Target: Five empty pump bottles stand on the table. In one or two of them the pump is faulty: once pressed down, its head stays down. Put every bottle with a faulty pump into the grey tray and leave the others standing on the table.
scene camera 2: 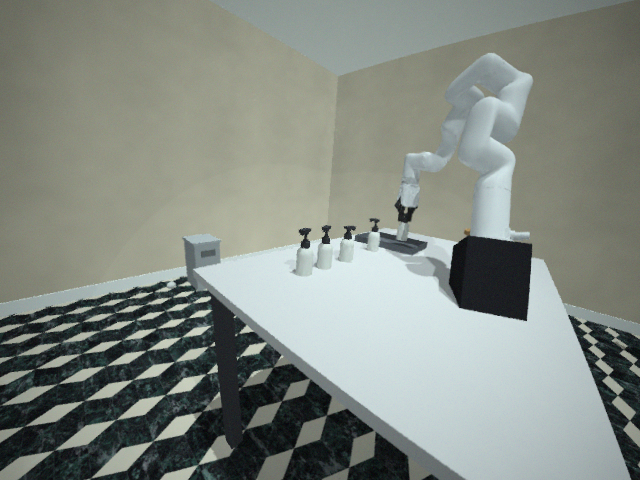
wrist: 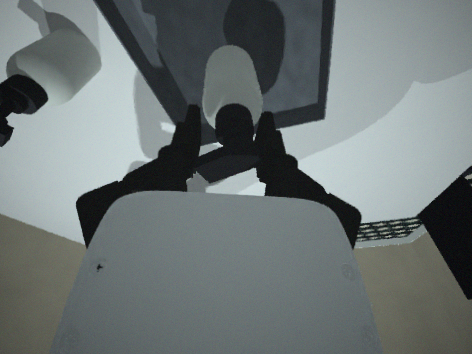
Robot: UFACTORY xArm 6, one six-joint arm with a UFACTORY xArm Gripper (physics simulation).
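Places are measured from the arm's base along level axes (x ahead, y left, z up), in millimetres.
Where they show: gripper, fingertip midpoint: (scene camera 2: 404,221) (wrist: 229,124); arm's base, link origin: (scene camera 2: 487,244).
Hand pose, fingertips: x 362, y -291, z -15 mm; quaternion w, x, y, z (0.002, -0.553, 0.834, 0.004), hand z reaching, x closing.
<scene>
Each offset is from my fingertips to the top centre of the thing. "pt": to the spot under its first point. Level surfaces: height alone.
My gripper (scene camera 2: 404,219) (wrist: 229,124) is shut on a white pump bottle {dz +41, dx -1, dy -1 mm} (scene camera 2: 402,231) (wrist: 231,75) with a black collar and head. The bottle is slightly tilted, with its lower end over or in the grey tray (scene camera 2: 418,249) (wrist: 326,65); whether it touches the tray floor I cannot tell. Its head is hidden between the fingers in the scene view. Four other white bottles stand in a row on the table: one {dz +14, dx +63, dy +593 mm} (scene camera 2: 303,260), a second {dz +14, dx +60, dy +502 mm} (scene camera 2: 324,255), a third {dz +2, dx +53, dy +385 mm} (scene camera 2: 346,251) and a fourth {dz +14, dx +60, dy +171 mm} (scene camera 2: 373,241) beside the tray, their black heads raised. A standing bottle {pt dz -66, dx +63, dy +146 mm} (wrist: 60,65) shows at upper left in the wrist view.
A large black block (scene camera 2: 491,279) stands at the arm's base on the white table {dz -126 mm} (scene camera 2: 392,330). A small orange thing (scene camera 2: 466,231) shows behind it. A grey box (scene camera 2: 202,258) stands beyond the table's left corner. The fourth standing bottle is close to the tray's left side.
</scene>
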